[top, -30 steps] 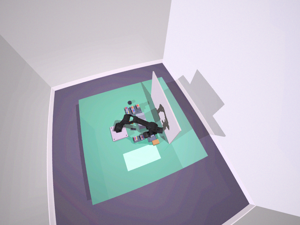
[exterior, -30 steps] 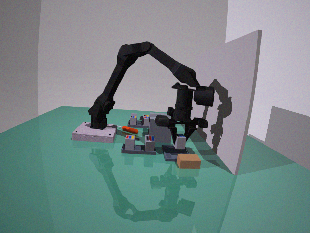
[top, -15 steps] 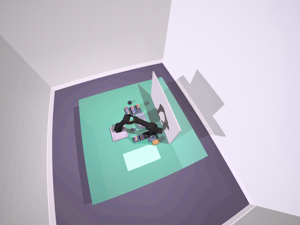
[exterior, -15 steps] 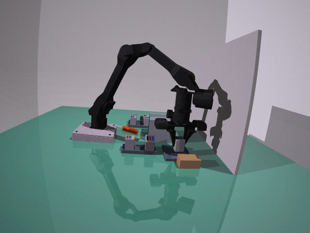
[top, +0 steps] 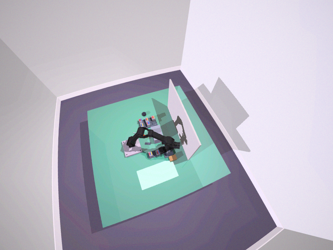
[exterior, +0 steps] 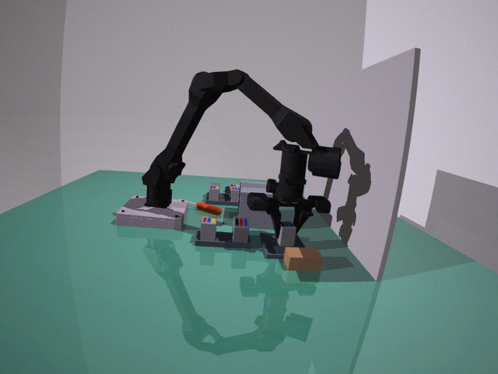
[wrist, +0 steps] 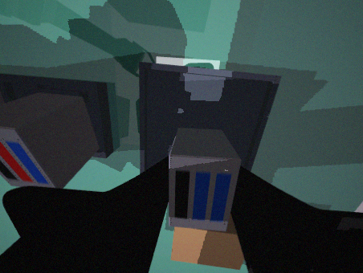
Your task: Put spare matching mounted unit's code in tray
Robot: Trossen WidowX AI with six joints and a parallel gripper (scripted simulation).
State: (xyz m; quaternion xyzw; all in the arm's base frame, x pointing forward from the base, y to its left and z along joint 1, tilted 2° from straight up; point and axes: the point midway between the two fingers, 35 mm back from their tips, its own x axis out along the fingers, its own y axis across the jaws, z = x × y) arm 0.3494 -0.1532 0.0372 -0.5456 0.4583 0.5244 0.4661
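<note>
My gripper tip is now 20 mm below the spare. From my gripper tip the other things lie so: white panel: 200 mm to the left, 200 mm above, 170 mm ahead; then brown box: 90 mm to the right, 30 mm ahead, 10 mm below.
</note>
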